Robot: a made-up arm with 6 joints.
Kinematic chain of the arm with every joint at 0, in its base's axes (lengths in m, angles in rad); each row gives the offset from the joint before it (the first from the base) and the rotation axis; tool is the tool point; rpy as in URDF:
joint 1: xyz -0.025 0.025 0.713 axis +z
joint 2: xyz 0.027 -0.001 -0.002 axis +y
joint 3: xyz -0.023 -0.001 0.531 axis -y
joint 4: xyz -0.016 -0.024 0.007 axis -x
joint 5: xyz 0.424 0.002 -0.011 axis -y
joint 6: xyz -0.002 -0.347 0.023 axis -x
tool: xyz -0.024 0.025 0.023 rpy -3.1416 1.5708 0
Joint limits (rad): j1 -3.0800..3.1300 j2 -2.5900..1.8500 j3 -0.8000..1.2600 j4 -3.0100..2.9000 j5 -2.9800..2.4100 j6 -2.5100..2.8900
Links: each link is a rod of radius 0.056 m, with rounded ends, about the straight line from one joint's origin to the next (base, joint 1, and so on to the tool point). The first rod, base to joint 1, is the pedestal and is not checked.
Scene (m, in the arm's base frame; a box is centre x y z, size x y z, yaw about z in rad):
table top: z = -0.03
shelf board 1: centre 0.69 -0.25 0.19 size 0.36 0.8 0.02 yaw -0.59
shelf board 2: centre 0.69 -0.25 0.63 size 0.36 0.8 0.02 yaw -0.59
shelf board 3: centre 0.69 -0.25 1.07 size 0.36 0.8 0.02 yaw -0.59
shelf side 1: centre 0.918 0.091 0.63 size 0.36 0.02 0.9 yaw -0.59
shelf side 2: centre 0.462 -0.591 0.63 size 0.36 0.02 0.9 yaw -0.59
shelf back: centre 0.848 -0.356 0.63 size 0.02 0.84 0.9 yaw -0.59
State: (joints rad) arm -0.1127 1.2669 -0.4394 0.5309 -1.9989 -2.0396
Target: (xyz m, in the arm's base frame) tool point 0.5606 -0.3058 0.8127
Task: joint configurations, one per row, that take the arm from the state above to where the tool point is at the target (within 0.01 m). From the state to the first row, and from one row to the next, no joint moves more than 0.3 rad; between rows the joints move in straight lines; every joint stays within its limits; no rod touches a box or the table.
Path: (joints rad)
1: 0.0329 1.3388 -0.4431 0.2524 -2.0327 -2.0086
2: 0.1785 1.4108 -0.4468 -0.0260 -2.0665 -1.9777
3: 0.3241 1.4827 -0.4506 -0.3045 -2.1003 -1.9467
4: 0.4697 1.5547 -0.4543 -0.5830 -2.1341 -1.9157
5: 0.4896 1.2618 -0.4944 -0.5951 -2.1281 -1.9365
6: 0.5094 0.9689 -0.5345 -0.6072 -2.1222 -1.9573
7: 0.5293 0.6760 -0.5745 -0.6194 -2.1163 -1.9781
8: 0.5492 0.3831 -0.6146 -0.6315 -2.1103 -1.9988
9: 0.5691 0.0902 -0.6547 -0.6436 -2.1044 -2.0196
10: 0.5890 -0.2027 -0.6948 -0.6557 -2.0984 -2.0404
11: 0.4640 -0.0235 -0.6932 -0.4057 -2.0750 -2.0455
12: 0.3390 0.1557 -0.6915 -0.1556 -2.0515 -2.0507
13: 0.2140 0.3348 -0.6899 0.0944 -2.0280 -2.0558
14: 0.0890 0.5140 -0.6882 0.3445 -2.0045 -2.0609

